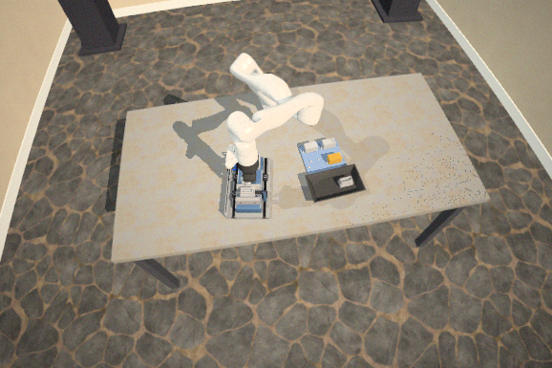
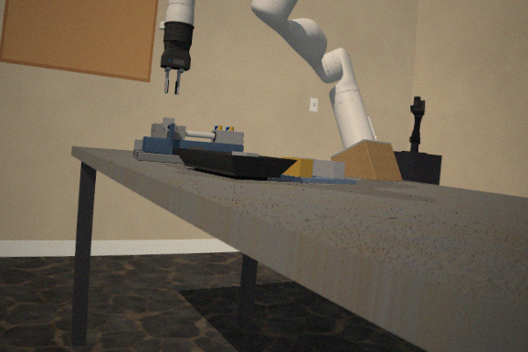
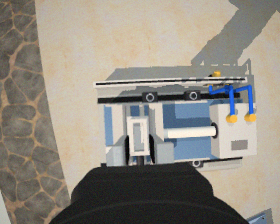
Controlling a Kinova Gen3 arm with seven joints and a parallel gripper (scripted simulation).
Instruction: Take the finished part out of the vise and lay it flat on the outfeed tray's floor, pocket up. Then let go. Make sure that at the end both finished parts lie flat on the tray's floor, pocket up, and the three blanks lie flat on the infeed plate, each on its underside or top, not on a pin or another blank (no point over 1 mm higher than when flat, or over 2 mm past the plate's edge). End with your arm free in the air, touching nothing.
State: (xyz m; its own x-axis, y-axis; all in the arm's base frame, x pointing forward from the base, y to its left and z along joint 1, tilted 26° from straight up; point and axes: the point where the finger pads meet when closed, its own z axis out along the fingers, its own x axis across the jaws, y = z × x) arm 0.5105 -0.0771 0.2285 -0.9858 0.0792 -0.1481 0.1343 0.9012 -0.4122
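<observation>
The vise is 7 cm behind my hand, 1 cm to the left of it and 16 cm below it. From my hand the other things lie so: yellow block 16 cm behind, 41 cm to the left, 17 cm below; blue fixture plate 19 cm behind, 36 cm to the left, 20 cm below.
</observation>
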